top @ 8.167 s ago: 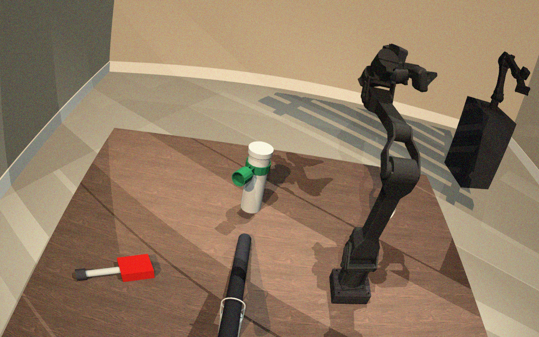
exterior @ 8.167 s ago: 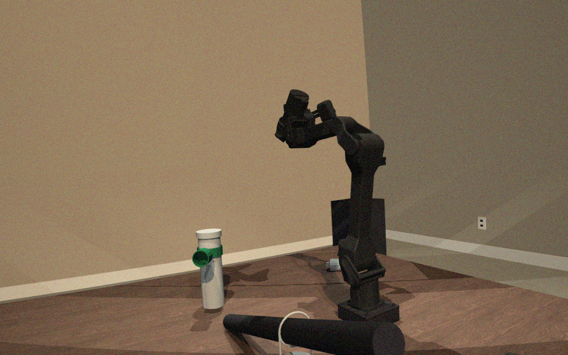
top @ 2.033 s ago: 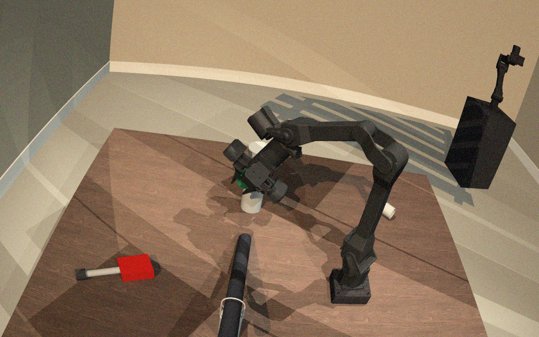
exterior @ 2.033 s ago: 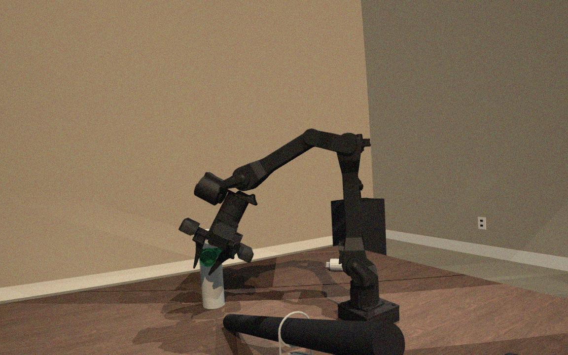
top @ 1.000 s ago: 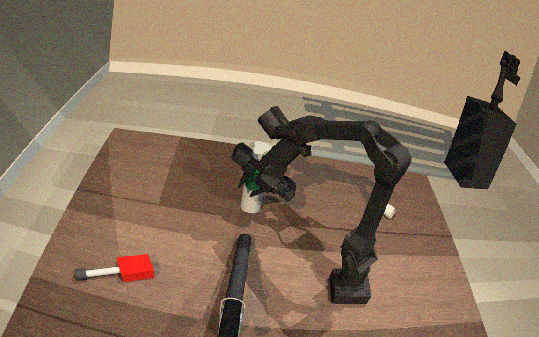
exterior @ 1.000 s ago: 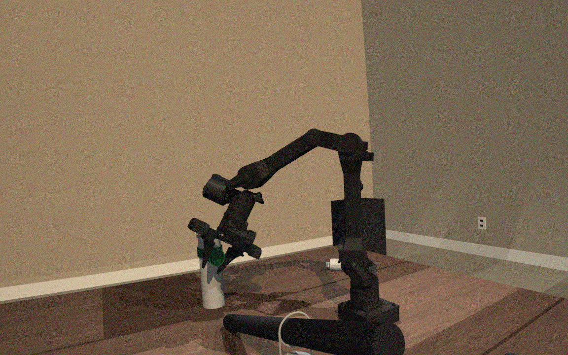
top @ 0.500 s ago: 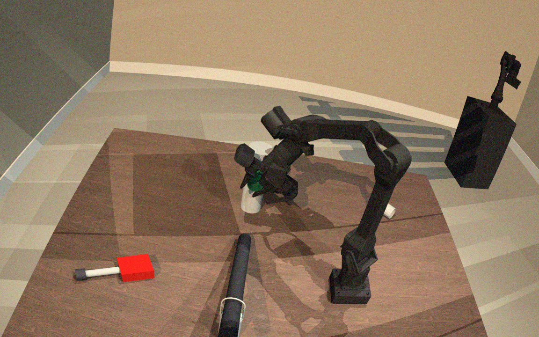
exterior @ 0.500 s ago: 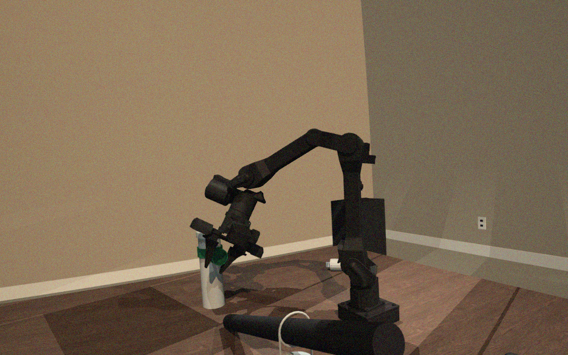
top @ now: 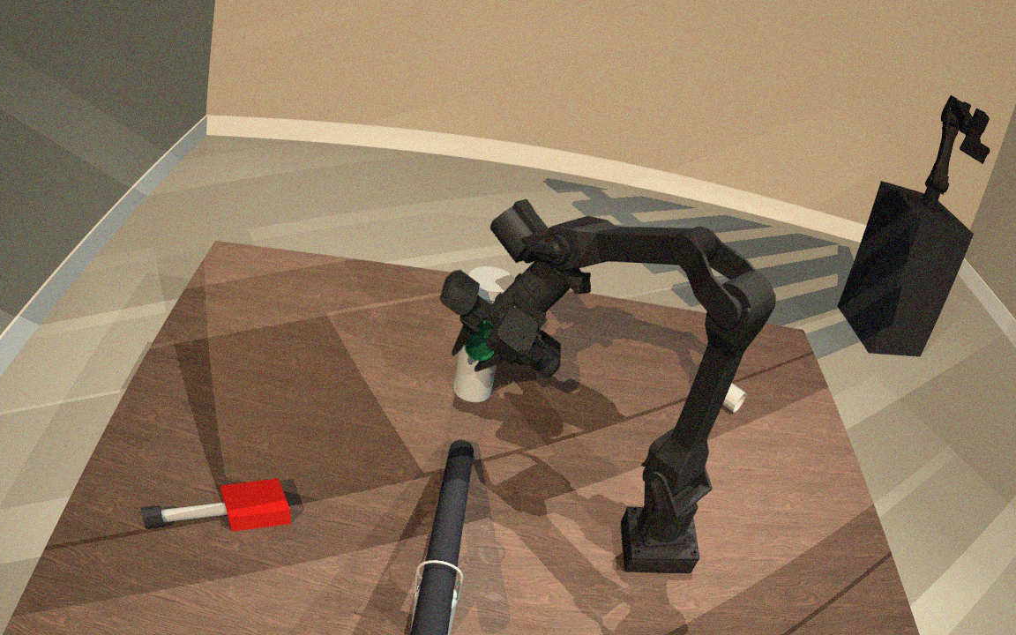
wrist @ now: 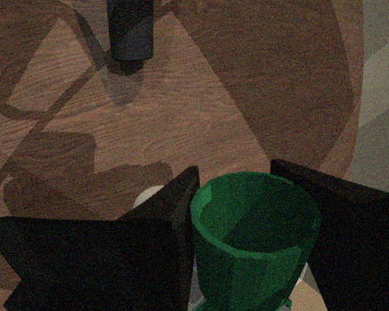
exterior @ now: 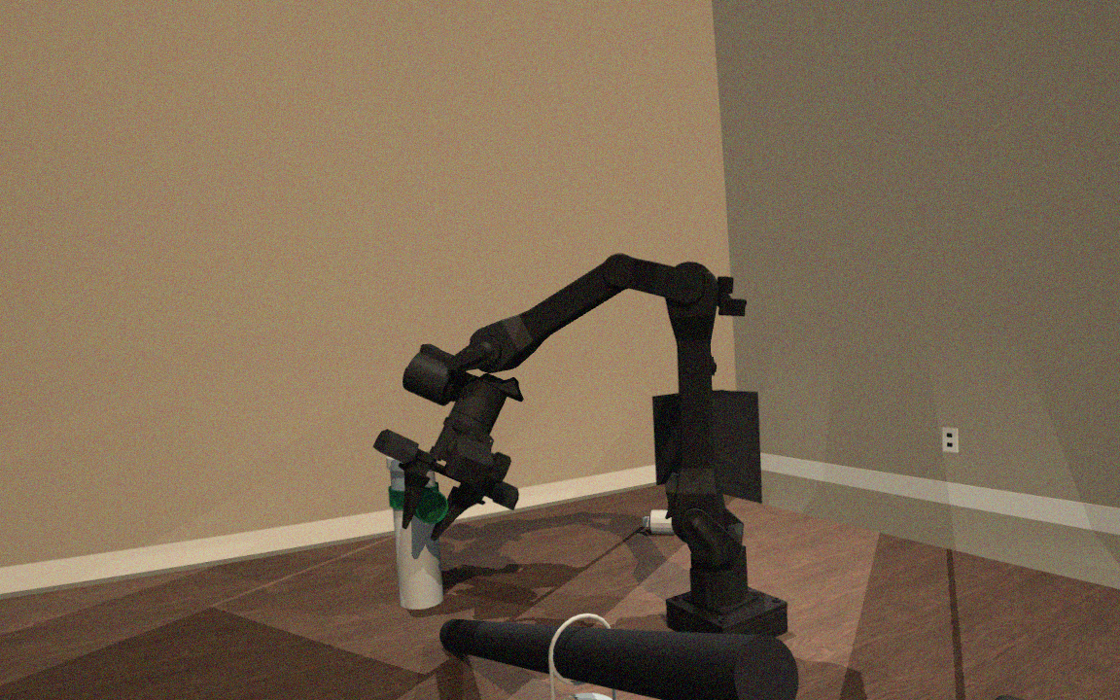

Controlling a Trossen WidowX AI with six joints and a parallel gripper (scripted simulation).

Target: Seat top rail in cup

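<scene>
The rail-end cup is 3 cm above my gripper tip, 2 cm to the right of it and 2 cm behind it. The rest, counted from my gripper tip: white fitting: 48 cm behind, 10 cm below, 8 cm to the right.
</scene>
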